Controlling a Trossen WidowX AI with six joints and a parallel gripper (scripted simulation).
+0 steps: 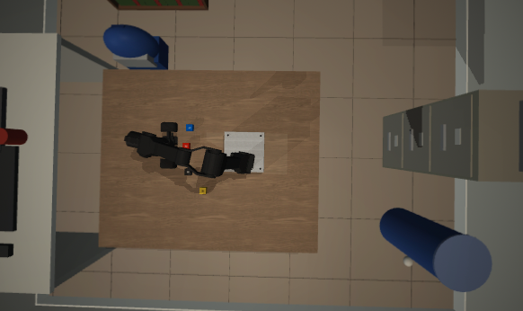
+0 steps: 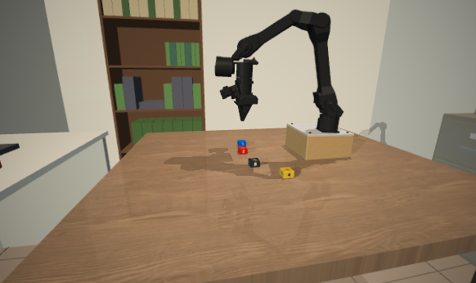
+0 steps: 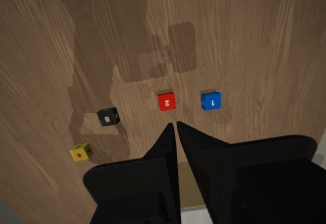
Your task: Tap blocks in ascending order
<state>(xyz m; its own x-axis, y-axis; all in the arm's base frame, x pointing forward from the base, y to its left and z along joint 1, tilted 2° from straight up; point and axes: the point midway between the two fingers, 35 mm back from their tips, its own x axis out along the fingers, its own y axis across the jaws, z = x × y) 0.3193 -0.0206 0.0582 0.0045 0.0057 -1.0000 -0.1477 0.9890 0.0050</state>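
Now: gripper tip 120 mm past the yellow block, 200 mm to the right of it and 120 mm above it. The rest, counted from my gripper tip: blue block (90 mm to the right, 120 mm below); then red block (120 mm below); then black block (30 mm behind, 120 mm to the left, 120 mm below).
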